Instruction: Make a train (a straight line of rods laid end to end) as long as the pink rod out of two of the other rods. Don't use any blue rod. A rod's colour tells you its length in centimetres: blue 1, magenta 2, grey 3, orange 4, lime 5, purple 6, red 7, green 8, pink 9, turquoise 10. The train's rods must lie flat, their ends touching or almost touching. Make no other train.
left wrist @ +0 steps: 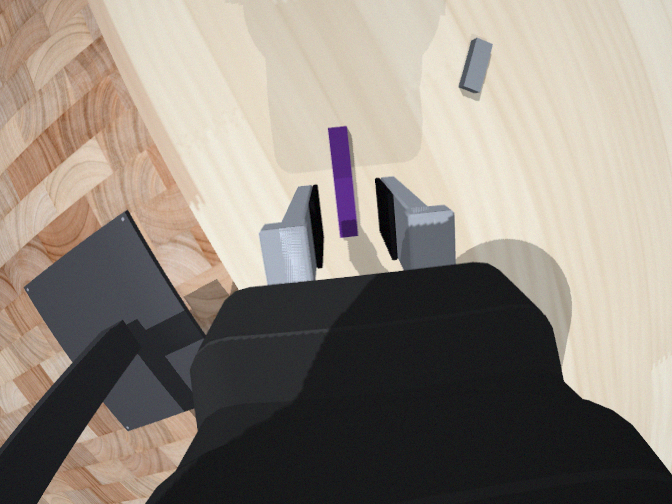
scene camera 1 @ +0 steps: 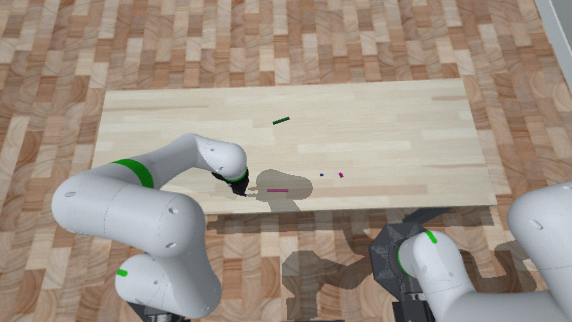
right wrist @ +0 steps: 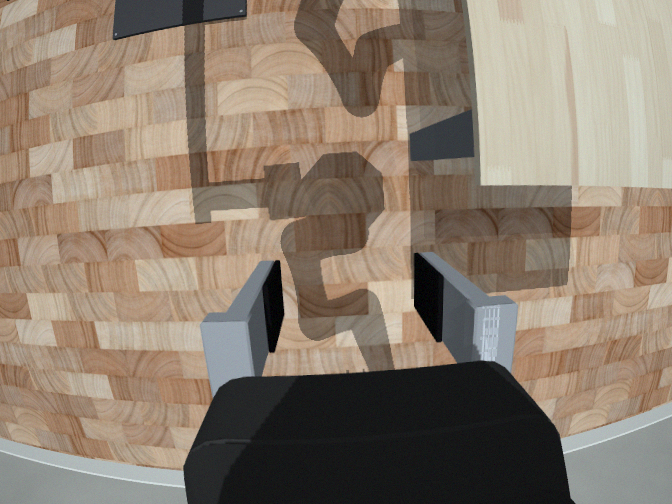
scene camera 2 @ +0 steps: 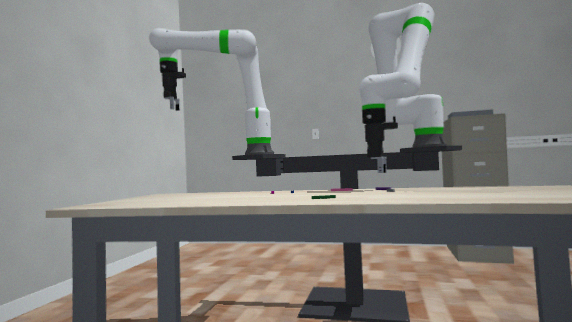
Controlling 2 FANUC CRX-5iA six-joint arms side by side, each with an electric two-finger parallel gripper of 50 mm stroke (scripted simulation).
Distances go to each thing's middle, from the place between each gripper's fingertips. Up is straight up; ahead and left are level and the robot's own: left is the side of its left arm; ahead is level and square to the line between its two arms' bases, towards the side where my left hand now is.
Now: left hand 80 mm above the purple rod [left wrist: 338, 136]. From my left hand the other things lie so: grey rod [left wrist: 473, 74] (100 mm ahead, 80 mm below, 20 mm to the left).
Right now my right hand is 360 mm short of the purple rod, 1090 mm to the right of it and 460 mm above it. Round my right hand: grey rod: 460 mm ahead, 1110 mm to the left, 460 mm below.
